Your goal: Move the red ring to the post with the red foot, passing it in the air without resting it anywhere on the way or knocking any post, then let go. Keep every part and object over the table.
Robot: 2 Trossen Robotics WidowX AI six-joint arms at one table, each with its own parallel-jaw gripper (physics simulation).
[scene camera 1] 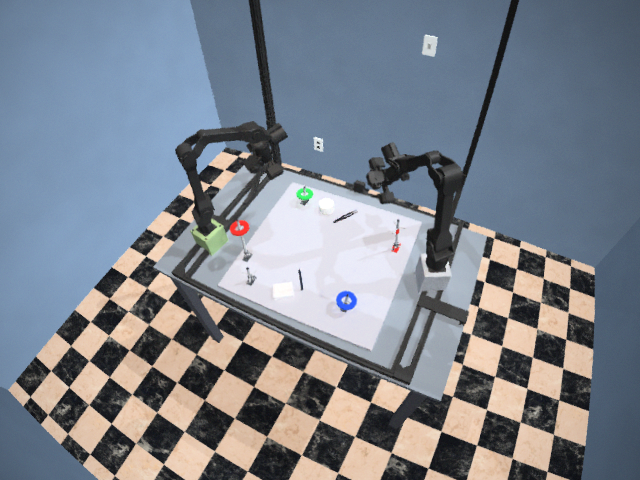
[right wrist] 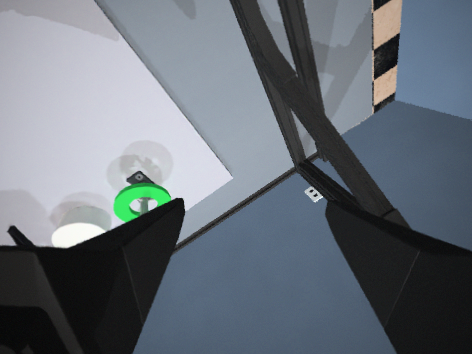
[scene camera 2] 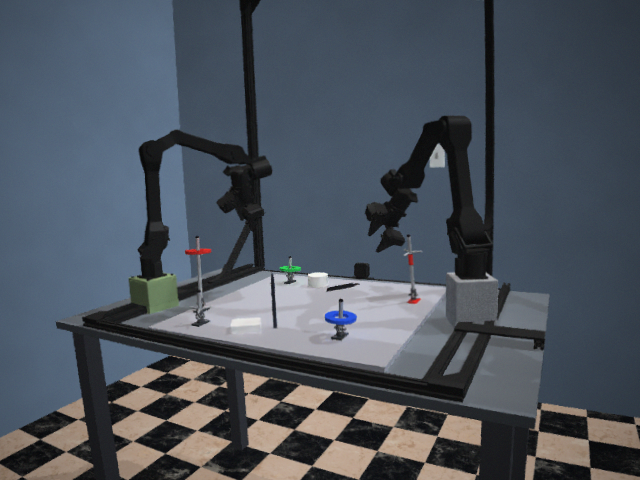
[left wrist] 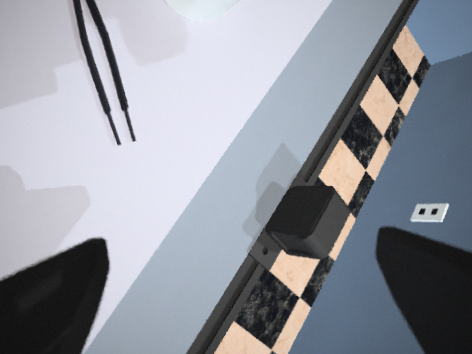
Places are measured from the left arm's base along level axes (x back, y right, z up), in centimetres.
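Where they show: left gripper, fingertip midpoint: [scene camera 1: 370, 187] [scene camera 2: 373, 243] [left wrist: 244, 247]; right gripper, fingertip midpoint: [scene camera 1: 269, 167] [right wrist: 255, 206] [scene camera 2: 247, 225]; left arm's base, origin of the base link: [scene camera 1: 435, 264] [scene camera 2: 471, 276]; right arm's base, origin of the base link: [scene camera 1: 206, 228] [scene camera 2: 152, 276].
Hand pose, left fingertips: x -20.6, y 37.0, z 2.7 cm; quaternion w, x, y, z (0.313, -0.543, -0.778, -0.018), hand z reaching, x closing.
Each offset is from my left fingertips to the top centre of the thing. "spot": to the spot under its first point.
The red ring @(dx -50.0, dy -23.0, dz +4.0 cm) [scene camera 1: 239, 234] [scene camera 2: 198, 253] is threaded on the upper part of a tall thin post @(spot: dx -50.0, dy -24.1, dz -5.0 cm) [scene camera 1: 243, 244] [scene camera 2: 199, 279] at the left of the table. The post with the red foot @(spot: dx +9.0, dy -22.3, dz -6.4 cm) [scene camera 1: 397, 239] [scene camera 2: 412, 276] stands upright at the right. It has a red band and thin side arms near its top; no ring shows on it. My left gripper [scene camera 1: 380, 189] [scene camera 2: 375, 241] [left wrist: 244, 247] is open and empty, in the air at the back right. My right gripper [scene camera 1: 264, 169] [scene camera 2: 240, 209] [right wrist: 255, 206] is open and empty, raised at the back left, away from the red ring.
A green ring @(dx -27.5, dy +5.9, dz -8.0 cm) [scene camera 1: 305, 198] [right wrist: 120, 202] and a blue ring @(dx -11.7, dy -47.0, dz -8.0 cm) [scene camera 1: 339, 300] [scene camera 2: 340, 320] sit on short posts. A short post @(spot: dx -46.8, dy -35.7, dz -9.6 cm) [scene camera 1: 250, 276] stands front left. A white cylinder @(dx -18.1, dy +0.8, dz -9.8 cm) [scene camera 1: 326, 206], tweezers @(dx -10.0, dy -4.3, dz -12.3 cm) [scene camera 1: 345, 216], an upright black rod @(dx -27.6, dy -39.4, dz +0.7 cm) [scene camera 2: 273, 301], a white block @(dx -34.5, dy -40.5, dz -11.3 cm) [scene camera 1: 282, 290] and a black box [scene camera 2: 361, 269] also show.
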